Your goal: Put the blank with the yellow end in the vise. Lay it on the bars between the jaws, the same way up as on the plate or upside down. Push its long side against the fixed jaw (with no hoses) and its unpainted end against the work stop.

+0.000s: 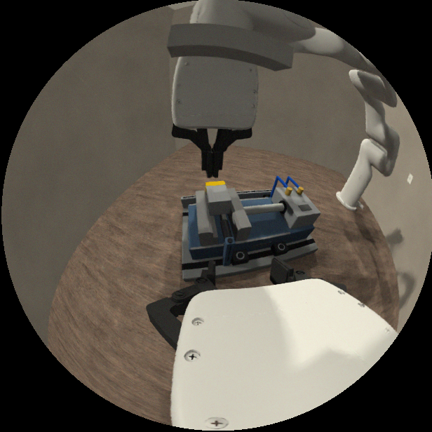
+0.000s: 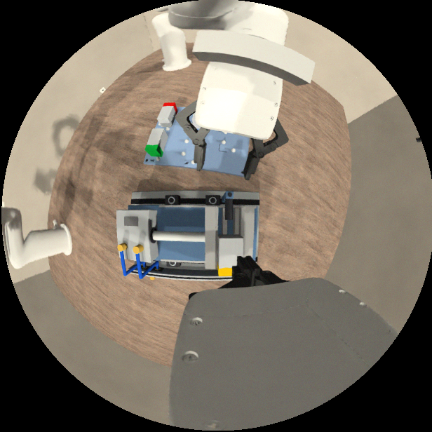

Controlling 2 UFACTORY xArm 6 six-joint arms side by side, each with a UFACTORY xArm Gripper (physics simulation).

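Note:
The grey blank with the yellow end sits between the moving jaw and the fixed jaw, rising above them. It looks level; its contact with the bars is hidden. Its unpainted end faces the work stop, with a gap between. A gap to the fixed jaw cannot be made out. My right gripper is shut and empty, just above and behind the yellow end. My left gripper is open and empty, on the work stop's side of the vise.
The vise's grey cylinder block carries blue hoses. The blue plate holds a red-ended blank and a green-ended blank, partly beneath my left gripper. Another white arm stands beyond the hose side.

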